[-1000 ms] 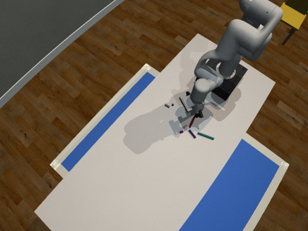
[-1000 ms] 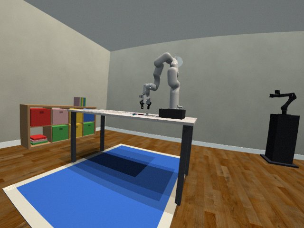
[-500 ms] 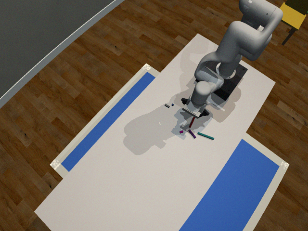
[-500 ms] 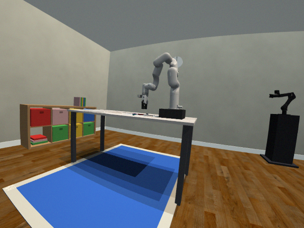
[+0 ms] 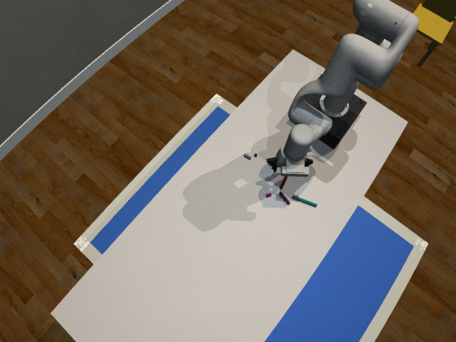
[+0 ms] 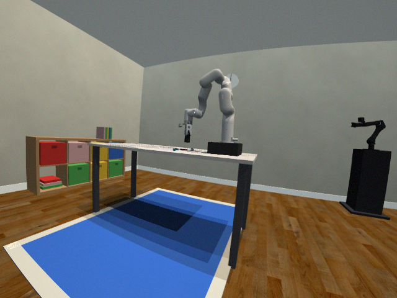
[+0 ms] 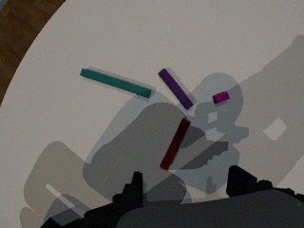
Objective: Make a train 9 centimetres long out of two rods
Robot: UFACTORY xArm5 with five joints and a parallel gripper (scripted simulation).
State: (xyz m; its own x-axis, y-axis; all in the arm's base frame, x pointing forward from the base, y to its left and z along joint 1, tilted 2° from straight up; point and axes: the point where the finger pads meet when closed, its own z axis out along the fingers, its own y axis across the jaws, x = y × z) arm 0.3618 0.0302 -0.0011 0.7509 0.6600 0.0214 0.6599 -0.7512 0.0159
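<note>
The magenta rod is 11 cm ahead of my hand, 7 cm below it and 1 cm to the left of it. Round my hand: turquoise rod 13 cm to the left, 7 cm below, 3 cm ahead; then red rod 7 cm below, 2 cm to the left, 2 cm ahead; then purple rod 7 cm to the left, 7 cm below, 7 cm ahead.
</note>
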